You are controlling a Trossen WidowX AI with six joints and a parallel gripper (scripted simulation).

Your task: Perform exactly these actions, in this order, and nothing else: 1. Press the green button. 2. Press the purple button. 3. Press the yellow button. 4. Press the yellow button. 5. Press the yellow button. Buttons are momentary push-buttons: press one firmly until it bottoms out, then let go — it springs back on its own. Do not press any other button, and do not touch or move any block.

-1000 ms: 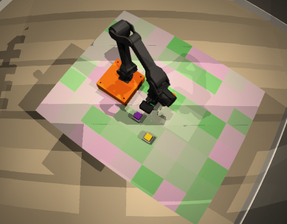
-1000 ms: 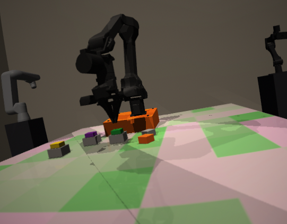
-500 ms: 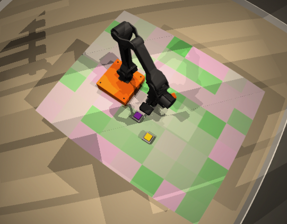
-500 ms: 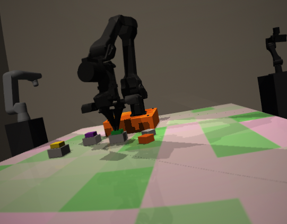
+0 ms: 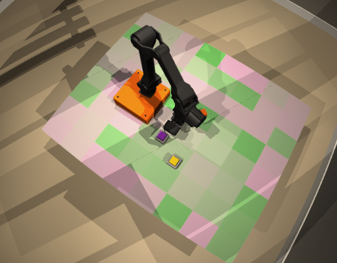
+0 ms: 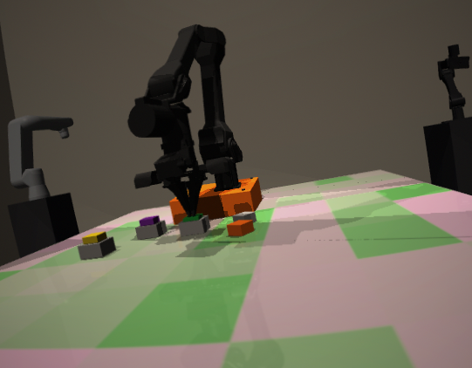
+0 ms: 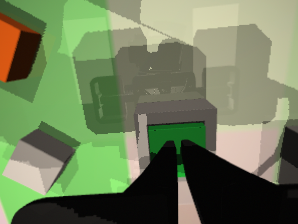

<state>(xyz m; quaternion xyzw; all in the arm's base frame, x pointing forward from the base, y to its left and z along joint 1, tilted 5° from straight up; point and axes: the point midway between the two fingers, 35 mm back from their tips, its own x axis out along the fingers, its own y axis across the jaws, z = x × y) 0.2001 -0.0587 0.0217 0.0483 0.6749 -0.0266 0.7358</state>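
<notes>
The green button lies 1 cm below my gripper tip. From my gripper tip the other things lie so: purple button 4 cm behind, 10 cm to the right; orange block 8 cm ahead, 10 cm to the left, 2 cm below; grey block 1 cm behind, 10 cm to the left, 2 cm below.
</notes>
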